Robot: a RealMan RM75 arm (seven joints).
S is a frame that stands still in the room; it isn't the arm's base.
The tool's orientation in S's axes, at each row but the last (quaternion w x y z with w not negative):
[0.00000, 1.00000, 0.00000, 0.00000]
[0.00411, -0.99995, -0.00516, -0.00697]
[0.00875, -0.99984, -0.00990, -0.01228]
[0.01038, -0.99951, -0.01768, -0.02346]
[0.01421, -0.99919, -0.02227, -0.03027]
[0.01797, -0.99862, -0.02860, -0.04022]
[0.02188, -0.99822, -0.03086, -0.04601]
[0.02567, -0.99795, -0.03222, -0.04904]
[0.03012, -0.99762, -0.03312, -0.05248]
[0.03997, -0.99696, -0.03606, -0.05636]
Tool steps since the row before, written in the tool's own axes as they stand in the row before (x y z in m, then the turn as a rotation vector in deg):
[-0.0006, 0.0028, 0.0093, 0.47, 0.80, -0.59]
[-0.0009, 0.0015, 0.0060, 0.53, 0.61, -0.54]
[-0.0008, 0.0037, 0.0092, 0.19, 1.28, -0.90]
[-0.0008, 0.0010, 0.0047, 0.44, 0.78, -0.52]
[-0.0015, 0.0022, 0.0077, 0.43, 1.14, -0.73]
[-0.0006, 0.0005, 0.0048, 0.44, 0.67, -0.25]
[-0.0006, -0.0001, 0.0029, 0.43, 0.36, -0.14]
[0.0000, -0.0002, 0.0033, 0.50, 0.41, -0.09]
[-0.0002, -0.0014, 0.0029, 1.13, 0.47, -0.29]
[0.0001, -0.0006, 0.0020, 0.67, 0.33, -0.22]
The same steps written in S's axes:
[-0.0006, -0.0028, -0.0093, 0.47, -0.80, 0.59]
[-0.0008, -0.0015, -0.0060, 0.53, -0.61, 0.54]
[-0.0005, -0.0036, -0.0093, 0.19, -1.29, 0.88]
[-0.0005, -0.0009, -0.0048, 0.44, -0.78, 0.52]
[-0.0009, -0.0020, -0.0078, 0.44, -1.14, 0.72]
[-0.0002, -0.0003, -0.0048, 0.46, -0.65, 0.26]
[-0.0003, 0.0002, -0.0029, 0.44, -0.34, 0.16]
[0.0003, 0.0004, -0.0033, 0.52, -0.38, 0.12]
[0.0000, 0.0016, -0.0028, 1.12, -0.42, 0.38]
[0.0003, 0.0008, -0.0019, 0.67, -0.30, 0.27]

